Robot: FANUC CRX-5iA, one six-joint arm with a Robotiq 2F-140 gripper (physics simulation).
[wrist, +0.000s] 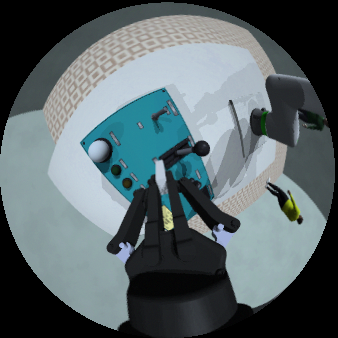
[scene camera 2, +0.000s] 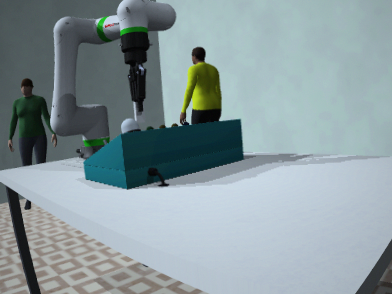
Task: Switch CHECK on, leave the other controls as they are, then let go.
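Where they show: gripper, fingertip midpoint: (wrist: 160, 166) (scene camera 2: 140, 122); arm's base, origin of the base link: (wrist: 256, 121).
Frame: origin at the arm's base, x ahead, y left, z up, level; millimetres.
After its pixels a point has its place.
The teal control panel (scene camera 2: 180, 146) {x 667, y -108, z 72 mm} (wrist: 145, 145) {x 528, y -177, z 88 mm} stands on the table, its sloping face turned toward the arm. In the wrist view it carries a small grey lever (wrist: 159, 115) {x 454, y -223, z 92 mm}, a black ball-ended lever (wrist: 202, 148) {x 416, y -111, z 147 mm}, a white dome (scene camera 2: 130, 125) {x 634, y -260, z 151 mm} (wrist: 100, 151) {x 596, y -239, z 161 mm}, a dark green button (wrist: 116, 170) {x 614, y -180, z 137 mm} and an amber button (wrist: 127, 183) {x 617, y -135, z 137 mm}. The labels are too small to read, so I cannot tell which control is CHECK or how it is set. My gripper (scene camera 2: 139, 107) (wrist: 160, 166) {x 516, y -131, z 152 mm} is shut and empty, its pale tip over the panel's face. The fingers hide part of the panel; contact cannot be told.
A black bent fitting (scene camera 2: 157, 176) {x 661, y -204, z 0 mm} is at the panel's near side on the white table (scene camera 2: 260, 210) {x 1062, y -308, z -16 mm}. A yellow label (wrist: 168, 218) {x 631, y 91, z 118 mm} shows between the finger links. A person in yellow (scene camera 2: 204, 85) (wrist: 289, 205) stands behind the panel, and a person in green (scene camera 2: 32, 117) at the left.
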